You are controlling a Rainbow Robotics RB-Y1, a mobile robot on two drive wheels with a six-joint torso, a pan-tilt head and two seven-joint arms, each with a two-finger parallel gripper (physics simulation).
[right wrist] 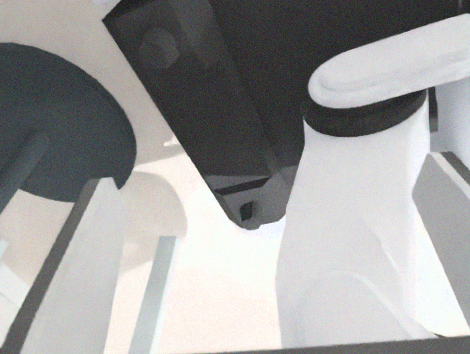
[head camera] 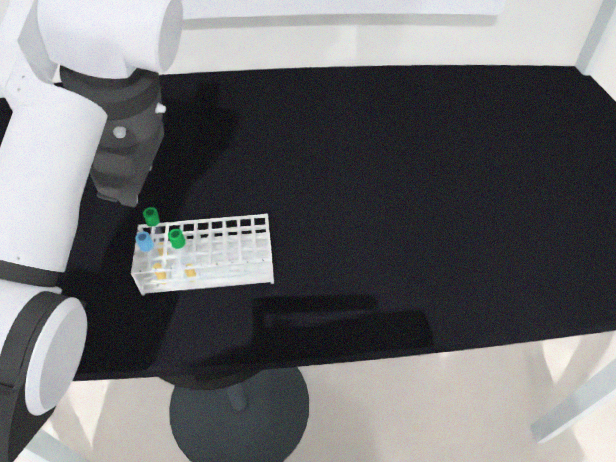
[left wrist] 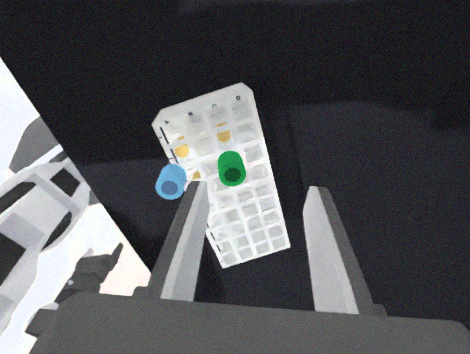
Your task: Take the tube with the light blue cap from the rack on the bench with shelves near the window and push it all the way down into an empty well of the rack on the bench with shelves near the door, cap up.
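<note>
The tube with the light blue cap stands cap up in the left end of the white rack in the head view. My left gripper is half open and empty, above the rack. In the left wrist view, the blue cap lies outside the fingers, left of the left-hand finger. In the head view, the gripper is up and left of the blue cap, and its fingers are hardly visible. My right gripper is wide open and empty, away from the rack. The other rack does not show.
Two green-capped tubes stand close to the blue one; one green cap shows in the left wrist view. The rack stands on a black bench top. A dark round stool base is on the floor in front.
</note>
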